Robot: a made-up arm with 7 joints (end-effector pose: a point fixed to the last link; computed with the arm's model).
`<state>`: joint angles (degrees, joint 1 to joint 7).
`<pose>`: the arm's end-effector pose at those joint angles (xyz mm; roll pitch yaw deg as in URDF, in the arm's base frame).
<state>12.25 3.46 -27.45 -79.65 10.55 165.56 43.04</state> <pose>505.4 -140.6 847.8 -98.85 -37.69 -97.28</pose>
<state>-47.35 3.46 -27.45 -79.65 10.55 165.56 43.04</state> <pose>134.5 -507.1 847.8 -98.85 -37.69 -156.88</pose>
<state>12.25 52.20 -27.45 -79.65 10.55 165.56 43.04</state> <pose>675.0 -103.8 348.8 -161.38 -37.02 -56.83</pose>
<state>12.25 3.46 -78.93 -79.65 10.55 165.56 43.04</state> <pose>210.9 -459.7 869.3 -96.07 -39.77 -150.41</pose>
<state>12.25 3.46 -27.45 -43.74 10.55 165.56 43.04</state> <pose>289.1 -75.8 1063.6 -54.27 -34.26 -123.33</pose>
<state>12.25 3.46 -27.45 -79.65 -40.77 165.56 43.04</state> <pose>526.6 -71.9 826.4 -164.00 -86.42 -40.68</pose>
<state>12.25 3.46 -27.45 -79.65 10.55 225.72 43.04</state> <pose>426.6 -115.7 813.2 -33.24 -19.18 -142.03</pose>
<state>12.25 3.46 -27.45 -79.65 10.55 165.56 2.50</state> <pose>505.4 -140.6 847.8 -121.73 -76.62 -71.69</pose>
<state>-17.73 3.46 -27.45 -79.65 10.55 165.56 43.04</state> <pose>367.5 -374.4 847.8 -98.85 -37.69 -127.26</pose>
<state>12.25 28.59 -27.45 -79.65 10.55 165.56 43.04</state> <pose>645.5 -110.2 609.0 -131.29 -41.75 -76.20</pose>
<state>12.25 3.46 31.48 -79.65 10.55 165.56 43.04</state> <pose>399.3 340.2 847.9 -98.14 -34.34 -38.85</pose>
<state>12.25 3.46 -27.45 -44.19 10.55 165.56 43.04</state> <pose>292.5 -76.8 1061.9 -54.79 -34.40 -123.05</pose>
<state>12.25 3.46 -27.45 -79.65 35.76 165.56 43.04</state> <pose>498.0 -175.0 834.0 -94.83 -12.94 -95.79</pose>
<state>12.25 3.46 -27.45 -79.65 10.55 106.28 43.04</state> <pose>576.2 -149.6 795.6 -157.06 -10.62 -60.87</pose>
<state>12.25 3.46 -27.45 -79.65 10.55 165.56 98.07</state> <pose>505.4 -140.6 847.8 -97.31 16.88 -104.85</pose>
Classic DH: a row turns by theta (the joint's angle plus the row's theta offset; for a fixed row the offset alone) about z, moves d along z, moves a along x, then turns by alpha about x. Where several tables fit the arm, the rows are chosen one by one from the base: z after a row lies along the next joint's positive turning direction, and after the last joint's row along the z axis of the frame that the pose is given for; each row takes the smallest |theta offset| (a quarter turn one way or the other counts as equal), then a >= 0, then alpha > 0; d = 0 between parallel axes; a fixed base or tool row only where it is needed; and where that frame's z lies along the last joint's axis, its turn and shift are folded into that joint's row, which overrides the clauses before.
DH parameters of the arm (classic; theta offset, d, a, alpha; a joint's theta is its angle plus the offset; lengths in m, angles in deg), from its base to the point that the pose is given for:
joint 1: 0 0.4067 0 -90
joint 2: 0 0 0 90
joint 3: 0 0.2044 0.0677 90
joint 4: 0 0 -0.0968 -90
joint 5: 0 0.4506 0 90
joint 6: 0 0 0.0894 90
joint 7: 0 0 0 0

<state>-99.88 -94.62 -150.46 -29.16 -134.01 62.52 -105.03</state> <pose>42.1 712.9 145.9 -58.42 47.10 -80.19</pose>
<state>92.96 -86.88 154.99 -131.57 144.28 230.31 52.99</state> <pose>-193.1 -17.1 70.1 -84.05 -35.94 25.27</pose>
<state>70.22 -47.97 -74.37 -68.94 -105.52 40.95 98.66</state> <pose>363.2 -469.4 791.7 178.46 -47.33 -158.40</pose>
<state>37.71 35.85 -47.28 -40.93 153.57 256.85 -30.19</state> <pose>463.3 121.5 742.7 -117.28 1.45 -146.12</pose>
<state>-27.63 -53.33 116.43 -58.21 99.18 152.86 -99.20</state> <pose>-247.3 614.7 625.0 111.76 -44.84 -160.66</pose>
